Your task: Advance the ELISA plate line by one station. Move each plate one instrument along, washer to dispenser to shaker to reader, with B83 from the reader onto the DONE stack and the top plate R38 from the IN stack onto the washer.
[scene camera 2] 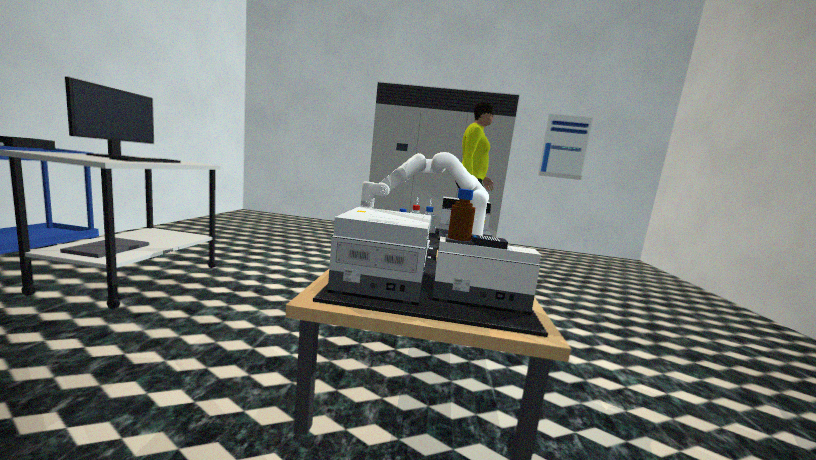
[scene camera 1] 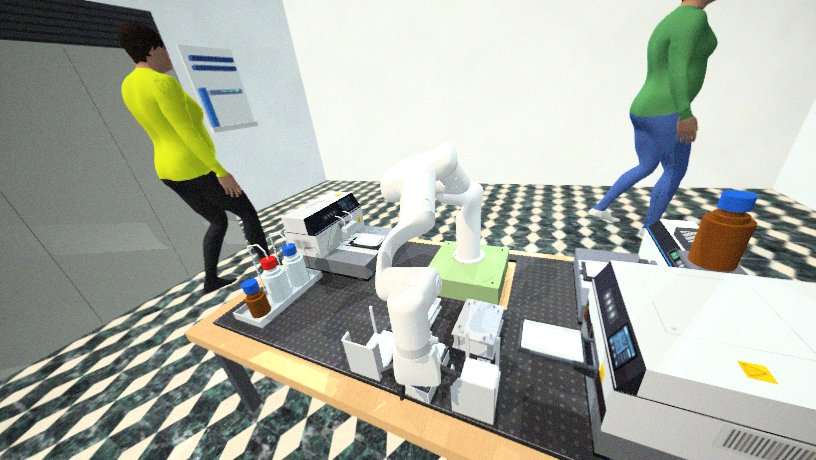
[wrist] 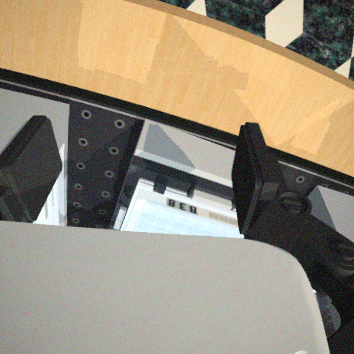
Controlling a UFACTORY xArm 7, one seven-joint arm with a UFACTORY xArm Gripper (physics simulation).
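Pixels of known places: gripper, between the fingertips: [scene camera 1: 422,396] [wrist: 143,143]; arm's base, origin of its link: [scene camera 1: 469,255].
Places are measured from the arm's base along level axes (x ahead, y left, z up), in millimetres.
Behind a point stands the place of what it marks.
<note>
My gripper [wrist: 143,143] {x 616, y 45, z -8 mm} is open, with its black fingers wide apart and nothing between them. It hangs low at the table's front edge. A pale plate [wrist: 175,222] {x 566, y 14, z -11 mm} lies in a nest [wrist: 210,155] {x 590, y 0, z -54 mm} between and below the fingers; its upside-down label appears to read R38. The gripper housing hides much of the plate. In scene camera 1 the arm hides the plate, and part of the nest [scene camera 1: 420,394] {x 592, y 26, z -46 mm} shows beneath it. In scene camera 2 the fingers are hidden behind an instrument. The label B83 cannot be read in any view.
White holders [scene camera 1: 365,355] {x 582, y -130, z 17 mm} [scene camera 1: 476,389] {x 583, y 163, z 33 mm} flank the nest. A clear-topped unit [scene camera 1: 480,321] {x 334, y 119, z -15 mm} stands behind. A large white instrument [scene camera 1: 714,331] {x 442, y 542, z 195 mm} [scene camera 2: 380,228] {x 397, y 767, z 175 mm} has a white tray [scene camera 1: 552,340] {x 412, y 306, z 56 mm} out. Another instrument [scene camera 1: 325,222] {x 104, y -637, z 142 mm} stands at the back left, near a bottle tray [scene camera 1: 257,321] {x 551, y -632, z -48 mm}.
</note>
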